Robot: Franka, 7 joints.
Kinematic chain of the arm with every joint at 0, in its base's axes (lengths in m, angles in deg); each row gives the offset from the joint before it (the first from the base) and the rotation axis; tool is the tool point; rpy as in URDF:
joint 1: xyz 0 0 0.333 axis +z
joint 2: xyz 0 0 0 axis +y
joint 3: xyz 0 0 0.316 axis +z
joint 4: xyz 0.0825 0 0 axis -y
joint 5: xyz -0.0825 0 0.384 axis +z
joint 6: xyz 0 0 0 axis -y
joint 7: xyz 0.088 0 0 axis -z
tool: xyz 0 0 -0.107 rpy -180 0 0
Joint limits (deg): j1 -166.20..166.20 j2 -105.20..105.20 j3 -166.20..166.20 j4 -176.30..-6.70 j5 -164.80..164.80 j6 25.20..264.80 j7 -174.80..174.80
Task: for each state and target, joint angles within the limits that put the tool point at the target. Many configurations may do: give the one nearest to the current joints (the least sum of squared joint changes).
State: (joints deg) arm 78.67 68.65 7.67 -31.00 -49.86 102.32 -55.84
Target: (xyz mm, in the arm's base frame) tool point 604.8 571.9 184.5
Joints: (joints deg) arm 46.35 81.63 -2.09 -27.50 -53.52 123.30 -55.84
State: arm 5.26 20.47 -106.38 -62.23 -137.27 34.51 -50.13
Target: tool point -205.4 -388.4 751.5
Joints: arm 2.83 1.32 -108.17 -99.66 -124.58 26.79 -50.13
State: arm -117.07 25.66 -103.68 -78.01 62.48 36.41 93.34
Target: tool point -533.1 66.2 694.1
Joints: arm -127.68 31.43 -100.35 -73.86 66.89 51.95 93.34
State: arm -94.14 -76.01 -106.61 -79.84 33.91 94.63 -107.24
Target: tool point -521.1 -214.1 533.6
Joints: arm -52.93 -60.50 -85.20 -101.04 34.87 93.37 -107.24
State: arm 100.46 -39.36 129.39 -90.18 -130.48 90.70 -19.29
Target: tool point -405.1 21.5 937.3
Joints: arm 81.94 -4.73 104.43 -68.94 -124.11 52.55 -19.29
